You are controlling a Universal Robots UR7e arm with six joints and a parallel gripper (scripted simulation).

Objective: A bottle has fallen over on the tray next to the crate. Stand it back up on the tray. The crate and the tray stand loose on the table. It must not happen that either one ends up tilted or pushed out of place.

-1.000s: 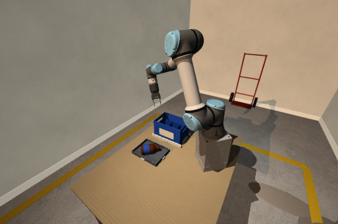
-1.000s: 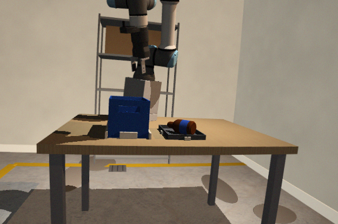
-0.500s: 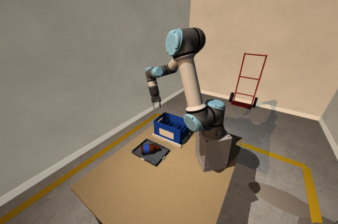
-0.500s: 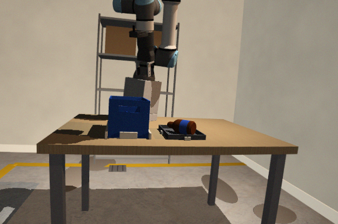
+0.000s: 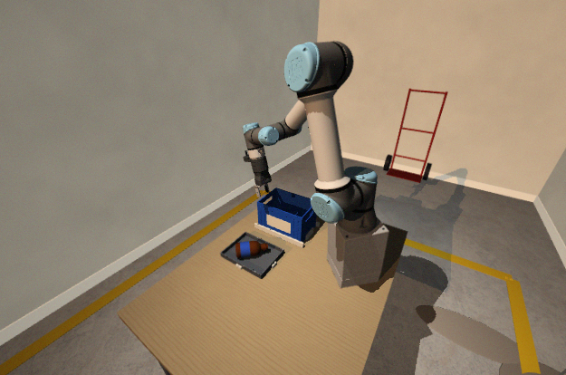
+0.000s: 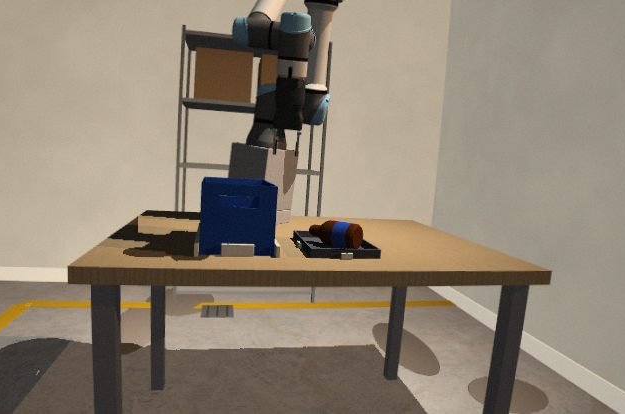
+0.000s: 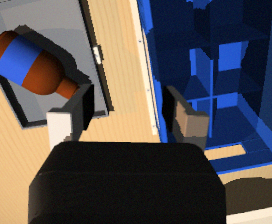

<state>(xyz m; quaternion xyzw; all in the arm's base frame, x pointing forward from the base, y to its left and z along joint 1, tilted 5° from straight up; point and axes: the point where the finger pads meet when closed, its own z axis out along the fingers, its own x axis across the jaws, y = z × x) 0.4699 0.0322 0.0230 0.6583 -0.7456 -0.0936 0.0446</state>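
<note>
Now: hand 23 cm above the brown bottle, 16 cm to the right of it and 6 cm past it. From my hand the other things lie so: tray: 26 cm below, 16 cm to the left, 6 cm behind; then blue crate: 19 cm below, 12 cm to the right, 7 cm behind.
</note>
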